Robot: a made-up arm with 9 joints. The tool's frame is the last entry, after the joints.
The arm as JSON. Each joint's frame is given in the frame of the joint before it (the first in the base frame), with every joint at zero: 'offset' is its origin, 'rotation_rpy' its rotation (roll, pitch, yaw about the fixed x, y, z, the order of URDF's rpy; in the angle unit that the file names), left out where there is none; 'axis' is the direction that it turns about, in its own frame. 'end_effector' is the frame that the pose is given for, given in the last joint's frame.
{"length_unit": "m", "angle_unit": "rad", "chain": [
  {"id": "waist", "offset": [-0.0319, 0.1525, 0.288], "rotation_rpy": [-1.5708, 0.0, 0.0], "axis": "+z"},
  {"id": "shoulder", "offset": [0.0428, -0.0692, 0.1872], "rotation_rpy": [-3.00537, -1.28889, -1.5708], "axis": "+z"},
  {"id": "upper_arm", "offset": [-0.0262, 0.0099, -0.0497], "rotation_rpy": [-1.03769, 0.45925, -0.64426], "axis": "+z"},
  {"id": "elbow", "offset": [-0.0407, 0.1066, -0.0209], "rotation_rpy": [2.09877, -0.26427, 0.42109], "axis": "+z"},
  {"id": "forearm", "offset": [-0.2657, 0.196, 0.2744], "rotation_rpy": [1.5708, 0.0, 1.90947], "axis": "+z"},
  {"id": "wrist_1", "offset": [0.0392, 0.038, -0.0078], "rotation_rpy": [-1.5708, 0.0, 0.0], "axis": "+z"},
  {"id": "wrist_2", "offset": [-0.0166, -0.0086, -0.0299], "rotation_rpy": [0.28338, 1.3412, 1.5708], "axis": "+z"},
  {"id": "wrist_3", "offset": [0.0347, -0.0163, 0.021], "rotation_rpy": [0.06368, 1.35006, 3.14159], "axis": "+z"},
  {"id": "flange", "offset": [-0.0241, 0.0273, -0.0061], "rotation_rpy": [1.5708, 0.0, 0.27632], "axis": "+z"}
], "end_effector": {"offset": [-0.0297, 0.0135, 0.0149], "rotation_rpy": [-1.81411, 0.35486, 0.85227]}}
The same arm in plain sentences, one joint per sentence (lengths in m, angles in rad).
The arm has nine revolute joints in a row. What follows holds with every joint at zero, and every direction is one of the base frame's. The first joint lies 0.0319 m along -x and 0.1525 m along +y and 0.288 m along +z from the base frame's origin and turns about +y. The second joint lies 0.0428 m along +x and 0.1872 m along +y and 0.0692 m along +z from the first joint and turns about the direction (0.135804, -0.275608, 0.951629). The third joint lies 0.0166 m along -x and 0.0118 m along -y and 0.0533 m along -z from the second joint and turns about the direction (-0.486296, 0.523396, 0.699695). The fourth joint lies 0.0874 m along -x and 0.0246 m along -y and 0.0722 m along -z from the third joint and turns about +x. The fifth joint lies 0.2744 m along +x and 0.1855 m along -y and 0.2731 m along +z from the fourth joint and turns about +y. The sixth joint lies 0.038 m along +x and 0.0078 m along -y and 0.0392 m along +z from the fifth joint and turns about +x. The seventh joint lies 0.0299 m along -x and 0.0086 m along +y and 0.0166 m along -z from the sixth joint and turns about the direction (0.218505, -0.93492, 0.279606). The eighth joint lies 0.0302 m along -x and 0.0231 m along -y and 0.0215 m along +z from the seventh joint and turns about +x. The ninth joint lies 0.0061 m along -x and 0.0157 m along -y and 0.0328 m along +z from the eighth joint and turns about -z. The tool frame, which is the frame that the pose is given for, lies 0.0135 m along +x and 0.0297 m along -y and 0.0149 m along -z from the ninth joint; its axes are the base frame's turned by roll 1.3275, pitch -0.3549 and yaw 0.7185 rad (as in URDF: about the fixed x, then y, then z).
